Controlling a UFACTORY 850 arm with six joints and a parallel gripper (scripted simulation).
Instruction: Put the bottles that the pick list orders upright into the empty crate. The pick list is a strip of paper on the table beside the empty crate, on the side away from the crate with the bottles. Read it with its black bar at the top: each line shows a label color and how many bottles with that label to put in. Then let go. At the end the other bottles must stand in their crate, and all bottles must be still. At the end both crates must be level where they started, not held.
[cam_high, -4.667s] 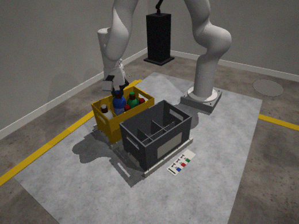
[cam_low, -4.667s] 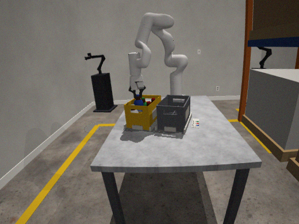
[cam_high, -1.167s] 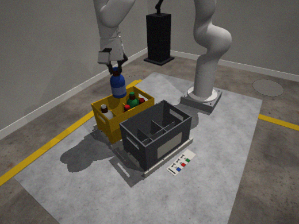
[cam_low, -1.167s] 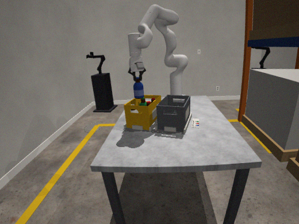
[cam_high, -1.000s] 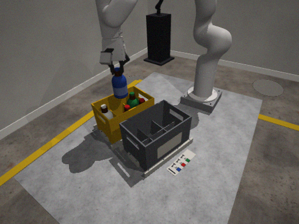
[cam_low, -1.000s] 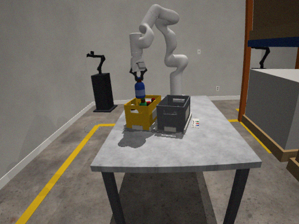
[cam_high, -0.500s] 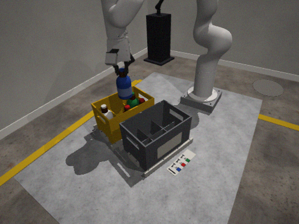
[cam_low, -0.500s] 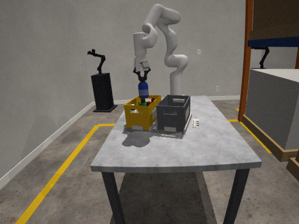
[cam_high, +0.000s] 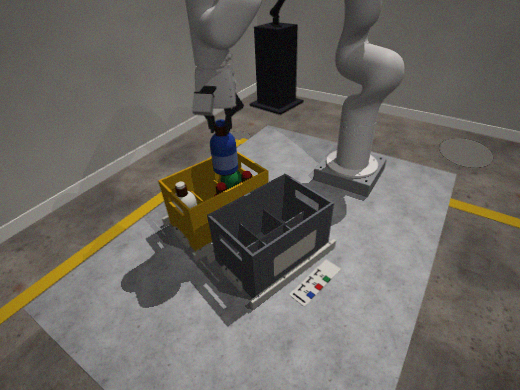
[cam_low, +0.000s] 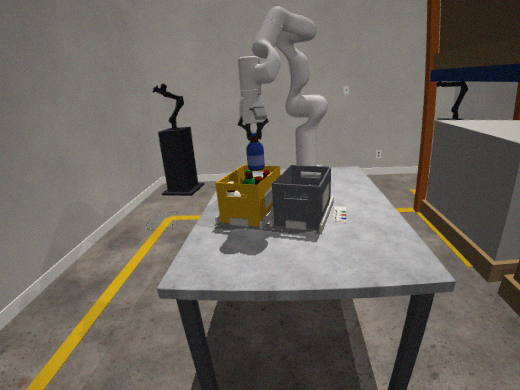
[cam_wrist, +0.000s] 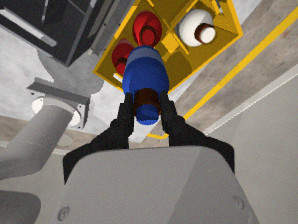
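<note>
Now: the blue-label bottle 70 mm below my hand. Also, from my hand: green-label bottle: 70 mm behind, 60 mm to the right, 250 mm below; then red bottle: 40 mm ahead, 10 mm to the left, 250 mm below; then yellow crate: 30 mm ahead, 30 mm to the right, 250 mm below.
</note>
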